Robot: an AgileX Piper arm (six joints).
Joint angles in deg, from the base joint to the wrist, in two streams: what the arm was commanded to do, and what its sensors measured. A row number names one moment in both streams.
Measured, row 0:
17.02, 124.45, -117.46, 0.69, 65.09, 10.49
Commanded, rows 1 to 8:
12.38, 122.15, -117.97, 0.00, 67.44, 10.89
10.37, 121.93, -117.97, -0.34, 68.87, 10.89
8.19, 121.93, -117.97, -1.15, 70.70, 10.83
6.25, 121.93, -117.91, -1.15, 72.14, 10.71
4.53, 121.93, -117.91, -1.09, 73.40, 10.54
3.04, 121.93, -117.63, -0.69, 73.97, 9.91
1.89, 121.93, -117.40, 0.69, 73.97, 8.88
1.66, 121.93, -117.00, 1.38, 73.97, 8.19
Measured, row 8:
2.12, 122.21, -117.40, 0.34, 69.39, 9.57
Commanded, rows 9 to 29:
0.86, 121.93, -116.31, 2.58, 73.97, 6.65
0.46, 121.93, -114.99, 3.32, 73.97, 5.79
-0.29, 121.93, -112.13, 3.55, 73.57, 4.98
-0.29, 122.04, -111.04, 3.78, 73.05, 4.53
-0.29, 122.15, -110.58, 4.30, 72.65, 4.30
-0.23, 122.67, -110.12, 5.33, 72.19, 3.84
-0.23, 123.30, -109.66, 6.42, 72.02, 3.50
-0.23, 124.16, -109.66, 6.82, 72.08, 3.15
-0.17, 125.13, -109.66, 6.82, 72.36, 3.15
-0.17, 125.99, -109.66, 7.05, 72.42, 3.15
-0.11, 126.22, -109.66, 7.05, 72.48, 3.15
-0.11, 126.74, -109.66, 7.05, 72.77, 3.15
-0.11, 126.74, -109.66, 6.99, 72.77, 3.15
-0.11, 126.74, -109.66, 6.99, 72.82, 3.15
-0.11, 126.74, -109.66, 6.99, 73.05, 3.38
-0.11, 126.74, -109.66, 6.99, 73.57, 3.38
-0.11, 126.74, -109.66, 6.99, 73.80, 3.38
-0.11, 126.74, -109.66, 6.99, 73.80, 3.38
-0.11, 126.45, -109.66, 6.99, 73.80, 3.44
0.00, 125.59, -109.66, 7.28, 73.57, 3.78
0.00, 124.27, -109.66, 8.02, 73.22, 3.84
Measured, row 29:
-0.06, 126.22, -109.95, 7.28, 70.02, 4.24
